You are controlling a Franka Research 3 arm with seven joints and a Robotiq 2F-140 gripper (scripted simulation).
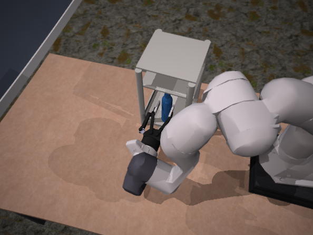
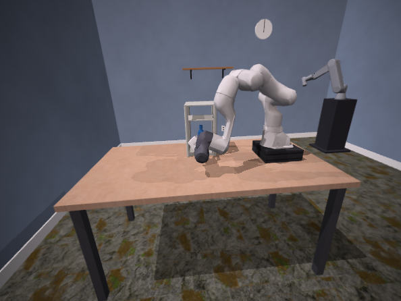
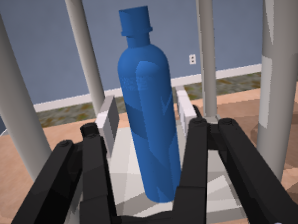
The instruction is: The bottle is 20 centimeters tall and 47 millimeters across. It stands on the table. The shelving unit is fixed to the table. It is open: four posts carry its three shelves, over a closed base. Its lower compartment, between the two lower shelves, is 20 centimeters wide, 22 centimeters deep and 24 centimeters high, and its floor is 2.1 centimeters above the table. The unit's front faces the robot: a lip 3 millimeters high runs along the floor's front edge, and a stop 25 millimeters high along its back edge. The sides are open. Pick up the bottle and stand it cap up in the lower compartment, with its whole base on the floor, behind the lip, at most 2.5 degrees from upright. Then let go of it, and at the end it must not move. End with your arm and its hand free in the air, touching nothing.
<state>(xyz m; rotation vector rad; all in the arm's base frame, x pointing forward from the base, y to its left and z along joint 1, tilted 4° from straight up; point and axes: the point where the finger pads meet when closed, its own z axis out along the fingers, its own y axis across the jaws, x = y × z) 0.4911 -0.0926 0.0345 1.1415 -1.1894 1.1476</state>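
The grey shelving unit is 9 cm to the right of my hand, 5 cm above it and 1 cm behind it.
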